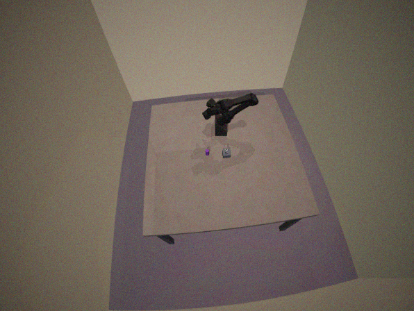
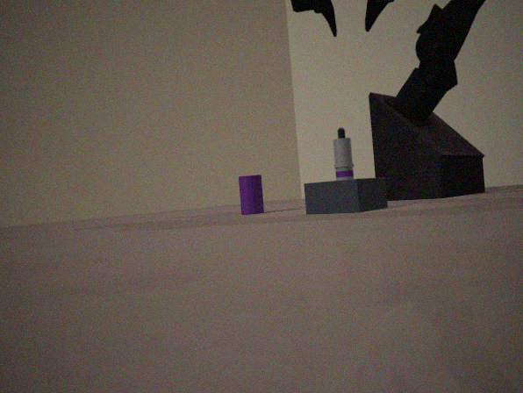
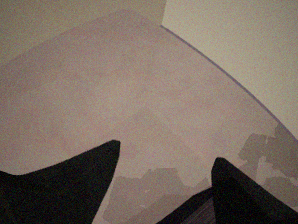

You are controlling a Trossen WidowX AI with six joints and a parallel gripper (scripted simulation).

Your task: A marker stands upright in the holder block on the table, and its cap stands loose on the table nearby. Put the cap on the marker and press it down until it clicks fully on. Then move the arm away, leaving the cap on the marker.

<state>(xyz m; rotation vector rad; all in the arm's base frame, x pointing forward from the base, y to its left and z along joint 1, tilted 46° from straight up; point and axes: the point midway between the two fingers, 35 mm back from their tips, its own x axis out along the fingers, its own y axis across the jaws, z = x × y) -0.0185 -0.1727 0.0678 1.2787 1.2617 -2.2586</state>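
My gripper tip is now 25 cm above the purple cap, 23 cm short of it and 5 cm to the left of it. Round my gripper tip: grey holder block 26 cm below, 26 cm ahead, 11 cm to the left.
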